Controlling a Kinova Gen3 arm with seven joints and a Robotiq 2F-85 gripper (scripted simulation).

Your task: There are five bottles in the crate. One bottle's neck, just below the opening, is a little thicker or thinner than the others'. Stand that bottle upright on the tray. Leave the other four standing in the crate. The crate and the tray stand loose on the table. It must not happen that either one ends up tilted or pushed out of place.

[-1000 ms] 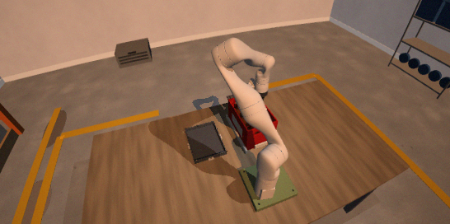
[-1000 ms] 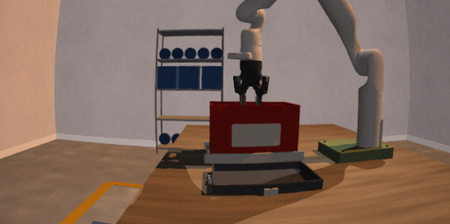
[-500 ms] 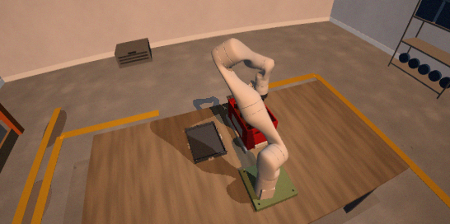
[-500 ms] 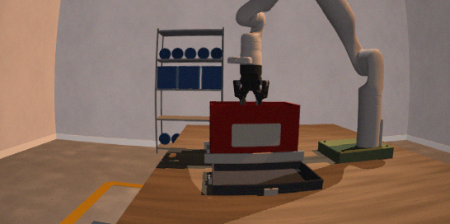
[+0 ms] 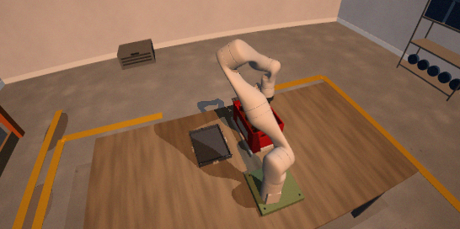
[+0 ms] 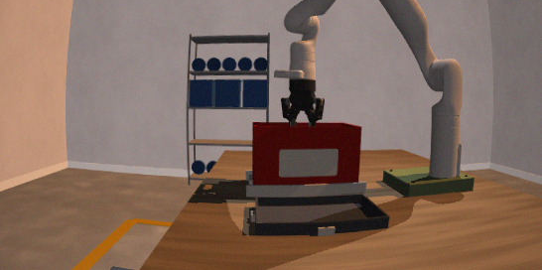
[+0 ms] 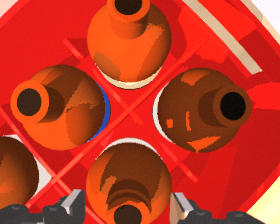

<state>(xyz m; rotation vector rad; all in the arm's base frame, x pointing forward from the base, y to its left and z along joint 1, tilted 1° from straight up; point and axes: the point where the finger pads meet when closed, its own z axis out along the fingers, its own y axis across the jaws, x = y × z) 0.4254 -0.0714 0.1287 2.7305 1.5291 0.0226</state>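
Right now my hand is 10 mm past the red crate, 50 mm to the right of it and 70 mm above it. From my hand the other things lie so: dark tray (60 mm behind, 340 mm to the left, 140 mm below).
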